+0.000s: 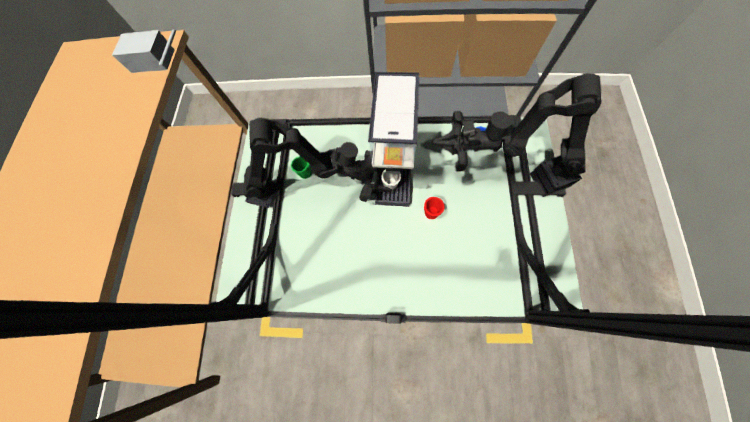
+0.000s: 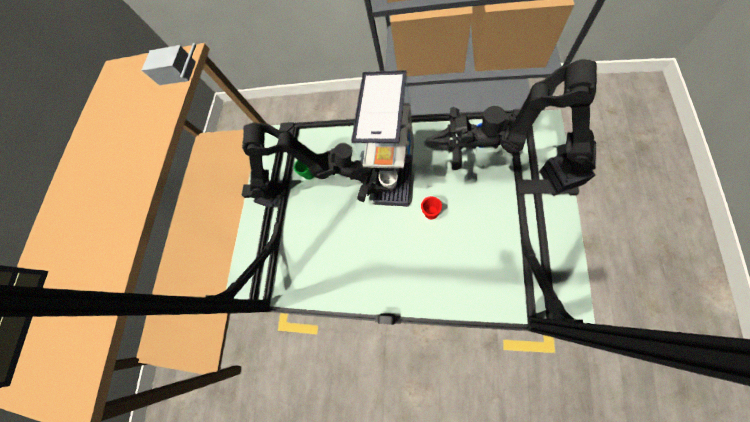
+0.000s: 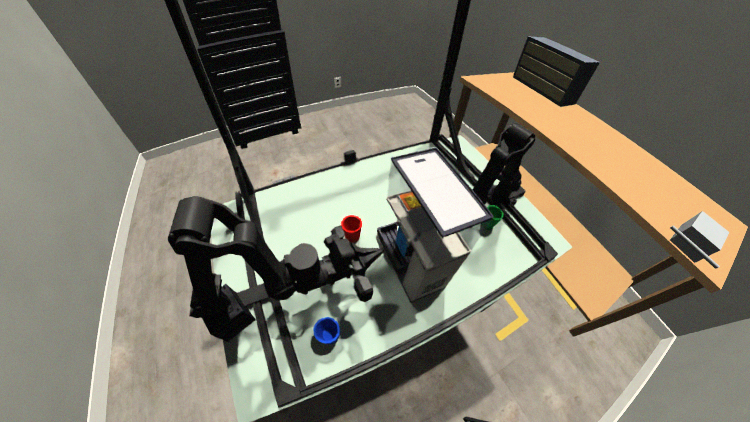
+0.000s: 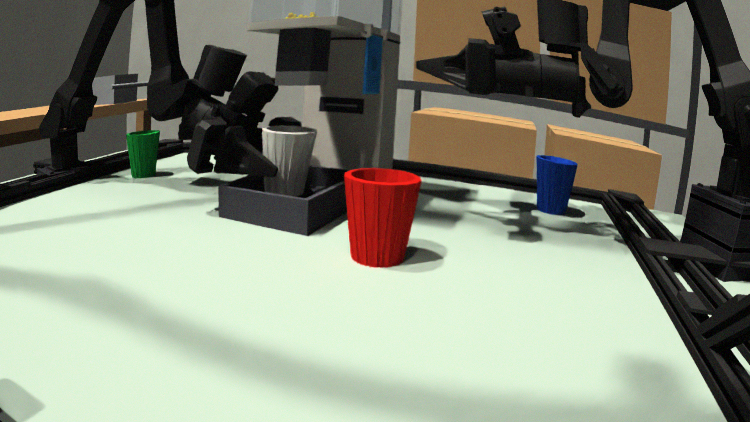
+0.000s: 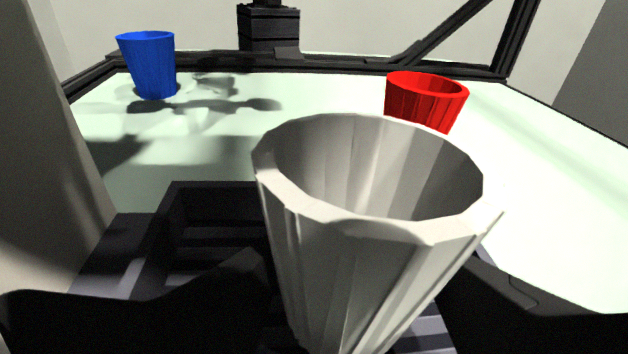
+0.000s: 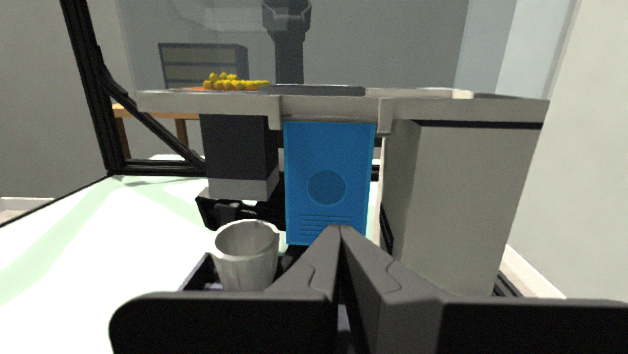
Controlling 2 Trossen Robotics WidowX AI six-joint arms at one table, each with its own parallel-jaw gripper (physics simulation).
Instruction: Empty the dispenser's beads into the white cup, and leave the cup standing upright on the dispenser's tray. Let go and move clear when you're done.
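Frame: origin at the left arm's base, x right, y up, z back, level; centimetres.
Where they show: left gripper, fingertip midpoint: [image 1: 393, 182] [image 2: 392, 182] [image 4: 292, 170] [image 6: 243, 283]; right gripper, fingertip midpoint: [image 1: 431, 142] [image 2: 426, 140] [image 3: 383, 250] [image 4: 416, 65] [image 6: 337, 235]; left arm's base, link origin: [image 1: 261, 192] [image 2: 268, 193] [image 3: 501, 193] [image 4: 65, 167]; right arm's base, link origin: [image 1: 561, 170] [image 2: 572, 166] [image 3: 218, 307] [image 4: 739, 196] [image 5: 267, 6].
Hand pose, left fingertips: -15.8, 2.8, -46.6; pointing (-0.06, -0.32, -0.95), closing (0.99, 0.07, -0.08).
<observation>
Each offset is from my left fingertips to the top centre of the thing, as dx, dy, dz. "spot": to the spot under its first point.
The white cup @(+0.0, +5.0, +1.0) [image 1: 390, 178] [image 2: 387, 178] [image 4: 289, 157] [image 6: 250, 265] is upright, its base low inside the dark tray @(spot: +6.7, -2.8, -1.8) [image 4: 262, 208] of the dispenser @(-6.0, +31.5, +1.1) [image 3: 432, 272] [image 6: 460, 200]; whether it touches the tray floor is hidden. My left gripper [image 5: 351, 245] is shut on the cup, a finger on each side. The visible inside of the cup shows no beads. Yellow beads [image 1: 393, 155] [image 4: 300, 15] [image 6: 235, 83] lie in the dispenser's clear hopper. My right gripper [image 1: 425, 142] [image 3: 381, 251] [image 4: 418, 64] [image 6: 337, 235] is shut and empty, pointing at the dispenser's blue panel @(-9.2, +17.4, -4.1) [image 6: 327, 150] [image 4: 372, 62] from the side.
A red cup @(+5.5, +2.7, -15.6) [image 1: 433, 207] [image 4: 381, 217] stands right of the tray, toward the front. A green cup @(+3.3, +2.7, +34.2) [image 1: 301, 167] [image 4: 143, 153] stands behind the left arm. A blue cup @(-25.9, +2.7, -25.4) [image 3: 326, 330] [image 4: 555, 183] stands at the back right. The white lid panel @(spot: -8.3, +31.2, +2.1) [image 1: 394, 104] tops the dispenser.
</observation>
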